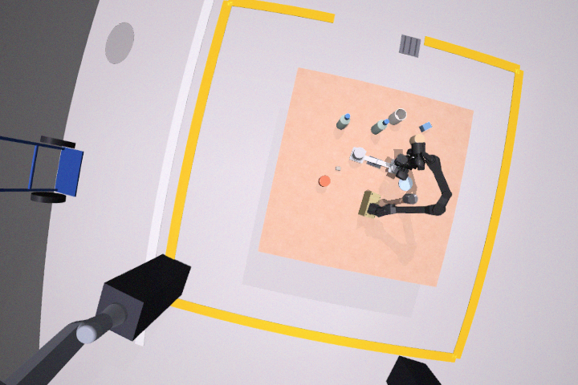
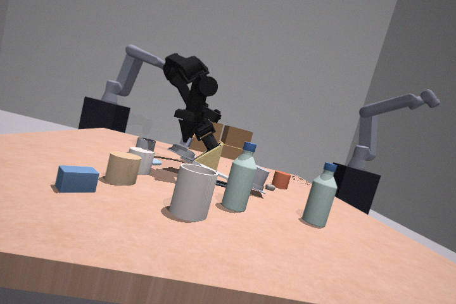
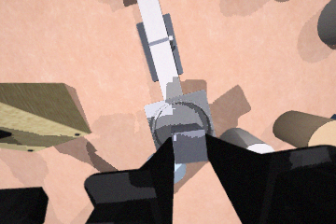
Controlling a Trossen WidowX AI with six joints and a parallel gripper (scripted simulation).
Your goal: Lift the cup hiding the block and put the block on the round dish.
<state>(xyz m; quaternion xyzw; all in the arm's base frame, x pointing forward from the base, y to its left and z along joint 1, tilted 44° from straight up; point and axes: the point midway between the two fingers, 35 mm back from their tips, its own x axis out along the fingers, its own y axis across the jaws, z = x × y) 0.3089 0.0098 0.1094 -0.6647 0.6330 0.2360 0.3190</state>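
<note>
Now: the round pale blue dish 13 cm to the right of my gripper tip, 11 cm below it and 6 cm behind it. From my gripper tip the other things lie so: grey cup: 20 cm to the right, 15 cm behind, 7 cm below; small block: right at my gripper tip; white cylinder: 12 cm to the right, 11 cm ahead, 7 cm below.
</note>
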